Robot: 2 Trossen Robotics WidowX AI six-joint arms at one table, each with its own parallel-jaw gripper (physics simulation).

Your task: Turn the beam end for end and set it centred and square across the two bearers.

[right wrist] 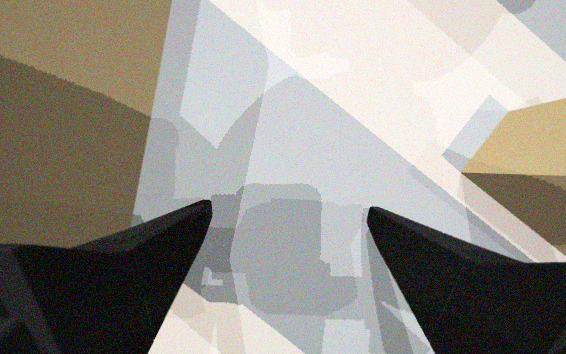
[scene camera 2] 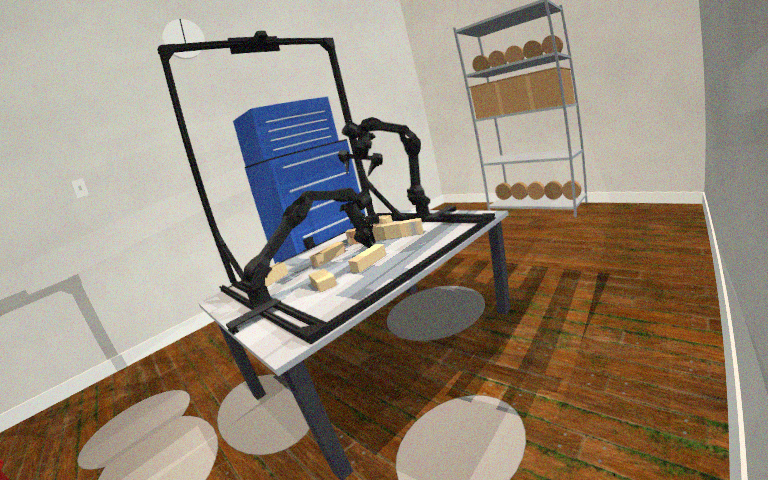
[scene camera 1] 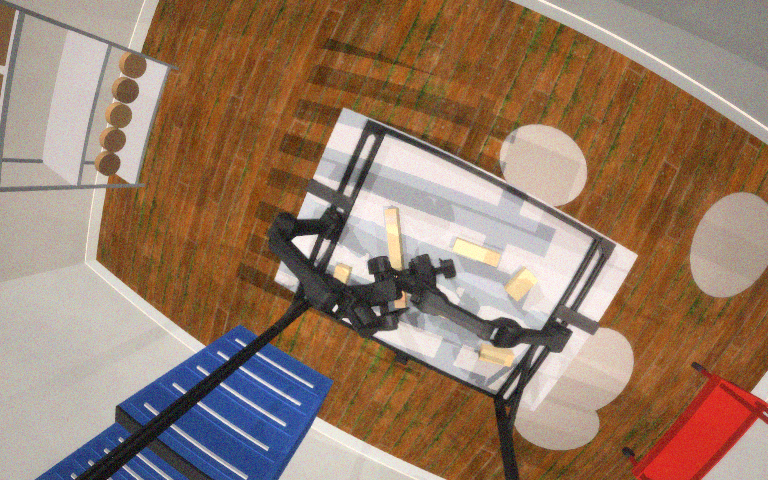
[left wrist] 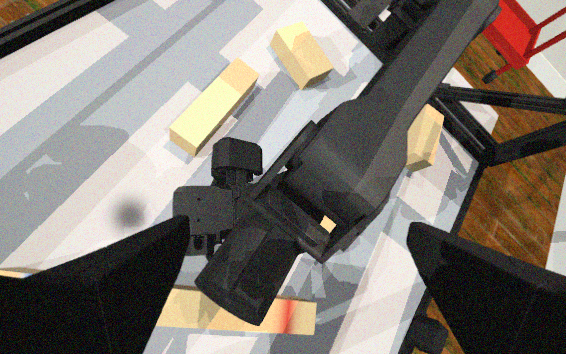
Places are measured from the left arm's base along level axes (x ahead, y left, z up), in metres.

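Pixels of known places: left gripper, fingertip midpoint: (scene camera 2: pixel 357 175) (scene camera 1: pixel 406 291) (left wrist: pixel 300 229); right gripper, fingertip midpoint: (right wrist: pixel 291 210); left arm's base, link origin: (scene camera 2: pixel 423 215) (scene camera 1: pixel 335 219); right arm's base, link origin: (scene camera 2: pixel 260 301) (scene camera 1: pixel 554 329) (left wrist: pixel 385 39).
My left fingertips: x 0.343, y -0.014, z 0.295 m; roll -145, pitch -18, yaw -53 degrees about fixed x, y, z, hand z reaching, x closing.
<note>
For each thing: its top centre in the pictures, then the offset to it from my left fingertips. "pt": a spot on its surface instead.
- beam, top centre: (left wrist: pixel 172 307) (scene camera 1: pixel 395 260) (scene camera 2: pixel 382 225) 0.077 m back, 0.007 m right, 0.251 m down
- block, surface spot: (right wrist: pixel 525 137) pt 0.082 m ahead, 0.130 m left, 0.295 m down
The beam (scene camera 1: pixel 391 232) (scene camera 2: pixel 403 228) (left wrist: pixel 235 316) is a long pale wooden bar with a red band near one end. It lies left of the table's middle in scene camera 1, partly hidden by the arms. The bearers cannot be told for certain among the loose pale blocks (scene camera 1: pixel 475 252) (scene camera 1: pixel 520 284) (scene camera 1: pixel 341 273) (scene camera 1: pixel 496 354). My left gripper (scene camera 2: pixel 359 171) is open and empty, high above the table. My right gripper (scene camera 2: pixel 369 243) (right wrist: pixel 291 210) is open and empty, low over the table beside the beam. In the right wrist view, a brown wooden surface is at the left and a block (right wrist: pixel 525 137) at the right.
The blocks also show in scene camera 2, an oblong one (scene camera 2: pixel 367 258) and a short one (scene camera 2: pixel 322 280) among them. A black frame (scene camera 2: pixel 189 141) (scene camera 1: pixel 481 165) stands on the table. My right forearm covers much of the left wrist view. A blue cabinet (scene camera 1: pixel 226 396) (scene camera 2: pixel 305 164) stands beyond the table.
</note>
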